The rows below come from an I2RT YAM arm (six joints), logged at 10 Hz.
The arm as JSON. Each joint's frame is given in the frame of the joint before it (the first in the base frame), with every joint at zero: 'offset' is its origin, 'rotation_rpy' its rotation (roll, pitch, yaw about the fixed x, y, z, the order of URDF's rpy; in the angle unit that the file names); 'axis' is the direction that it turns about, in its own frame. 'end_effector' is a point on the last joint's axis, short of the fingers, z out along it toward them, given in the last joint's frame.
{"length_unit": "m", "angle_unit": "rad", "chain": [
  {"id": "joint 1", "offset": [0.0, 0.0, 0.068], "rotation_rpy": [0.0, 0.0, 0.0], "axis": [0.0, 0.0, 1.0]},
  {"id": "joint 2", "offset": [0.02, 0.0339, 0.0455], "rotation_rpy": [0.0, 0.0, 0.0], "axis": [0.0, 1.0, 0.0]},
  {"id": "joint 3", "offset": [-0.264, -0.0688, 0.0], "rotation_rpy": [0.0, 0.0, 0.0], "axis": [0.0, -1.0, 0.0]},
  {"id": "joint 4", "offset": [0.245, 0.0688, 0.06], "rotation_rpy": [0.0, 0.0, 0.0], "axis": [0.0, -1.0, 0.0]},
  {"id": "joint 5", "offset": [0.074, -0.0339, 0.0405], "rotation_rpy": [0.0, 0.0, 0.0], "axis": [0.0, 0.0, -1.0]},
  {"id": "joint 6", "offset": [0.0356, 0.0, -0.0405], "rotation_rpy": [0.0, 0.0, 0.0], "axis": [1.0, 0.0, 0.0]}
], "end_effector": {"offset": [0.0, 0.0, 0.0], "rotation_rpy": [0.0, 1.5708, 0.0]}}
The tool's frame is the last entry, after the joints.
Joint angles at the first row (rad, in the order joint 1, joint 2, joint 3, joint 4, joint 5, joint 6):
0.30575, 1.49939, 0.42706, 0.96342, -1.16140, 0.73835
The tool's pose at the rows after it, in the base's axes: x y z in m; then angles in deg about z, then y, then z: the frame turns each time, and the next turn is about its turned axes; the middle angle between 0 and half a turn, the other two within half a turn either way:
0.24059 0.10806 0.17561 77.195 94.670 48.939
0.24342 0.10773 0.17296 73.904 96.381 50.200
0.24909 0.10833 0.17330 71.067 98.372 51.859
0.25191 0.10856 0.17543 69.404 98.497 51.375
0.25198 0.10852 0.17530 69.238 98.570 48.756
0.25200 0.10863 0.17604 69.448 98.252 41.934
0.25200 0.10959 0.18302 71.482 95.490 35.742
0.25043 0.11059 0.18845 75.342 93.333 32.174
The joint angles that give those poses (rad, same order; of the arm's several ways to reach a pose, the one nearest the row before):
0.30575, 1.49938, 0.42707, 0.91191, -1.03590, 0.71584
0.30574, 1.49975, 0.43468, 0.86575, -0.97487, 0.71050
0.30574, 1.49973, 0.46176, 0.79516, -0.92032, 0.71049
0.30573, 1.49977, 0.47209, 0.79020, -0.89172, 0.71050
0.30577, 1.49978, 0.47208, 0.78908, -0.88863, 0.66434
0.30576, 1.49981, 0.47209, 0.79673, -0.89323, 0.55066
0.30574, 1.49941, 0.47323, 0.86424, -0.93558, 0.49306
0.30574, 1.49937, 0.47434, 0.91610, -1.00654, 0.46940

